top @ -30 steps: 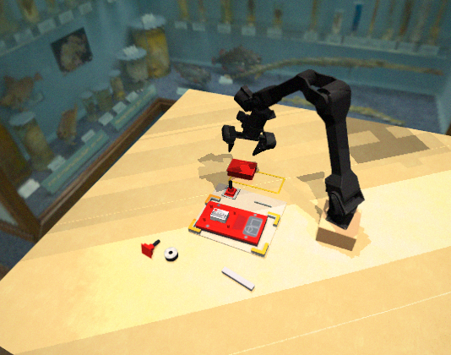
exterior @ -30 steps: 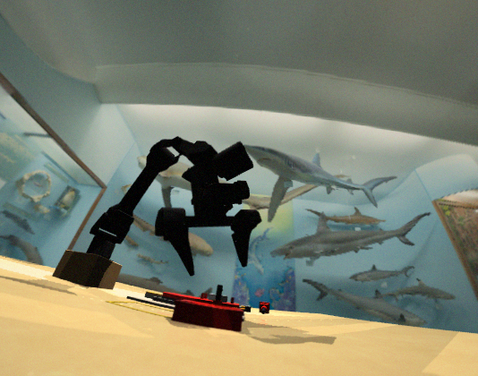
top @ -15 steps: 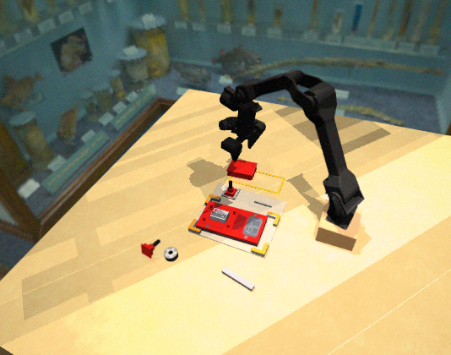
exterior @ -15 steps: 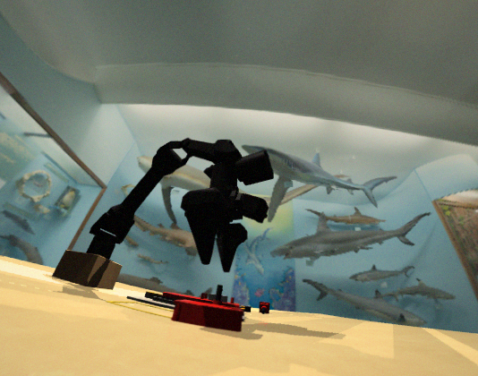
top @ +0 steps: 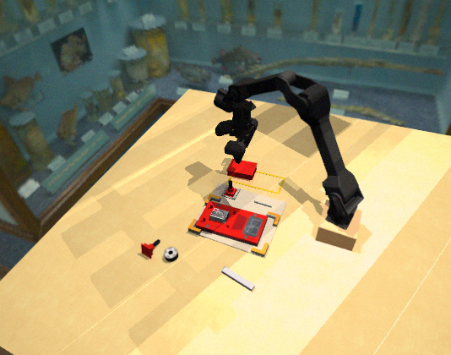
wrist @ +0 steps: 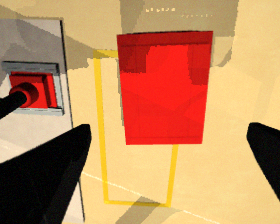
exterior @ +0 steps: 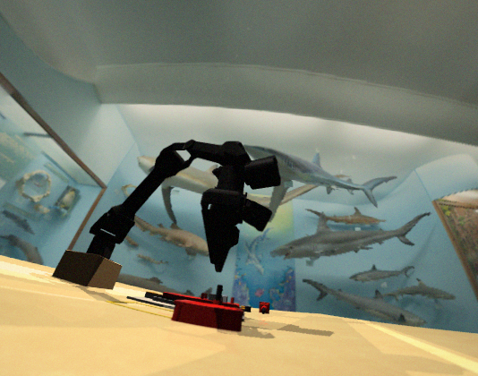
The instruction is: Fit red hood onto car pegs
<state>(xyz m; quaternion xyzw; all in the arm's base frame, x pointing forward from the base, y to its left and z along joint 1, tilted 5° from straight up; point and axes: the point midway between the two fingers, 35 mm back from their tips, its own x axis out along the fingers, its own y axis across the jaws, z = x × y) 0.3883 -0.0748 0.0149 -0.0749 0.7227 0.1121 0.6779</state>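
Now: gripper tip 60 mm above the red hood. Round my gripper tip: grey engine block: 70 mm behind, 240 mm to the left, 60 mm below; then grey wheel: 20 mm behind, 420 mm to the left, 70 mm below.
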